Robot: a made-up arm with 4 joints. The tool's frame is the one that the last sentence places.
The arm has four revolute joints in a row. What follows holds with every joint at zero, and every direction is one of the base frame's. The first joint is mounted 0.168 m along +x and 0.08 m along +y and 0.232 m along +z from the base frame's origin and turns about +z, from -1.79 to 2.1 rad. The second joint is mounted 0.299 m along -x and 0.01 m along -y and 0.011 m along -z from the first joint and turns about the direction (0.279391, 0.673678, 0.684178), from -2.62 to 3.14 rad. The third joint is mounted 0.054 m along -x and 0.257 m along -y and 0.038 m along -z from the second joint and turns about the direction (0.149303, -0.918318, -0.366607), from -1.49 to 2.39 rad. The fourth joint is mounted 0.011 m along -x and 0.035 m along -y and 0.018 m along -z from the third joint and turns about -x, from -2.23 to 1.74 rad. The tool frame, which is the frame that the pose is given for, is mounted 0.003 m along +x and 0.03 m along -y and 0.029 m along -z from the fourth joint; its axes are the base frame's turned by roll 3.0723, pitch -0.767 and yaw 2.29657 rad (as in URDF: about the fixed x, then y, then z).
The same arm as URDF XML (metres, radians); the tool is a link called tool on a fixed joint. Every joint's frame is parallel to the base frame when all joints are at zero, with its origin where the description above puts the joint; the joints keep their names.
<robot name="arm">
<link name="base"/>
<link name="link1"/>
<link name="link2"/>
<link name="link3"/>
<link name="link4"/>
<link name="tool"/>
<joint name="joint 1" type="revolute"><parent link="base"/><child link="link1"/><origin xyz="0.1680 0.0800 0.2320"/><axis xyz="0 0 1"/><limit lower="-1.7900" upper="2.1000"/></joint>
<joint name="joint 2" type="revolute"><parent link="link1"/><child link="link2"/><origin xyz="-0.2990 -0.0100 -0.0110"/><axis xyz="0.279391 0.673678 0.684178"/><limit lower="-2.6200" upper="3.1400"/></joint>
<joint name="joint 3" type="revolute"><parent link="link2"/><child link="link3"/><origin xyz="-0.0540 -0.2570 -0.0380"/><axis xyz="0.149303 -0.918318 -0.366607"/><limit lower="-1.4900" upper="2.3900"/></joint>
<joint name="joint 4" type="revolute"><parent link="link3"/><child link="link4"/><origin xyz="-0.0110 -0.0350 -0.0180"/><axis xyz="-1 0 0"/><limit lower="-2.2300" upper="1.7400"/></joint>
<joint name="tool_joint" type="fixed"><parent link="link4"/><child link="tool"/><origin xyz="0.0030 -0.0300 -0.0290" rpy="3.0723 -0.7670 2.2966"/></joint>
</robot>

